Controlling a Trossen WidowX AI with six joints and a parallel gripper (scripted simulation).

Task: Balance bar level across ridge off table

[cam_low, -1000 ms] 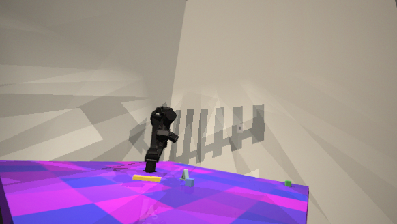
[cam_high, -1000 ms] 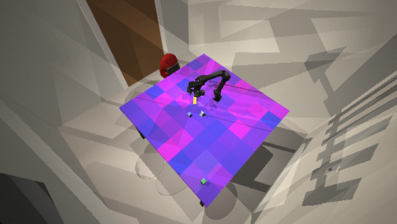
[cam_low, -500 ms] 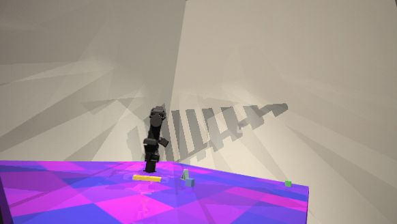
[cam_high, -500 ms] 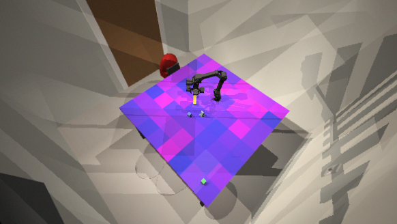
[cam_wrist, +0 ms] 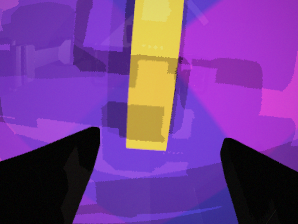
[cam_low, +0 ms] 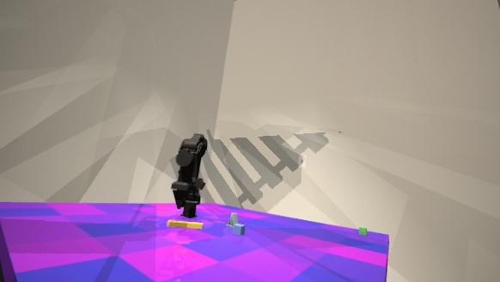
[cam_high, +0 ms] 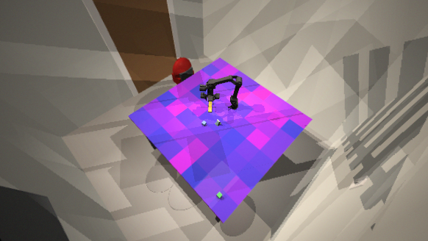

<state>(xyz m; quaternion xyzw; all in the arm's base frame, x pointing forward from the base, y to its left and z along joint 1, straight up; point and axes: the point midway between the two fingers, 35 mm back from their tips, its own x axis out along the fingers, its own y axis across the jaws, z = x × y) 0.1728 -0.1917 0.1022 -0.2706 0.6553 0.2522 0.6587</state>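
The yellow bar lies 20 mm ahead of my gripper tip, 20 mm to the left of it and 60 mm below it. Round my gripper tip: green cube (570 mm ahead, 690 mm to the left, 50 mm below); then light blue cube (200 mm ahead, 130 mm to the left, 50 mm below).
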